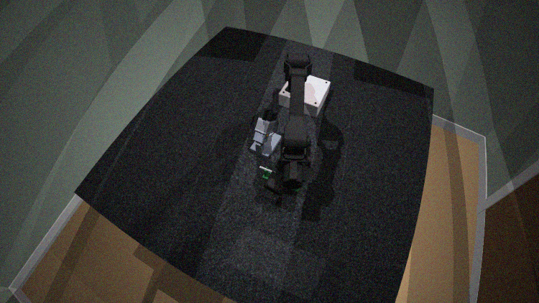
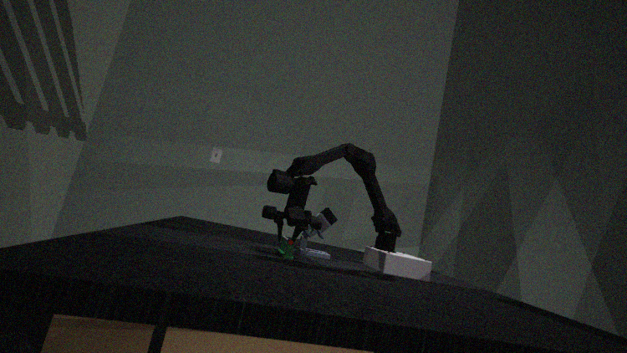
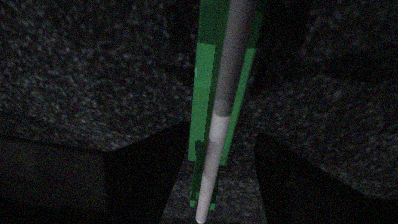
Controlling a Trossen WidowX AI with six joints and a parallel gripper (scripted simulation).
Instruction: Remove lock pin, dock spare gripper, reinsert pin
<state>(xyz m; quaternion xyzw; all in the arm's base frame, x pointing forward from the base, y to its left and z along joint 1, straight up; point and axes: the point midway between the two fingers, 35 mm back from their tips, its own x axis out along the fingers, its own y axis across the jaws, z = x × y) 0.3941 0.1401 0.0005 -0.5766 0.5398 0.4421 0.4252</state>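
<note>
The green pad lies 10 mm to the left of my gripper tip, 10 mm below it and 10 mm behind it. Also, from my gripper tip: socket: 120 mm to the right, 100 mm behind, 20 mm above; spare gripper: 130 mm behind, 120 mm to the right, 80 mm above.
</note>
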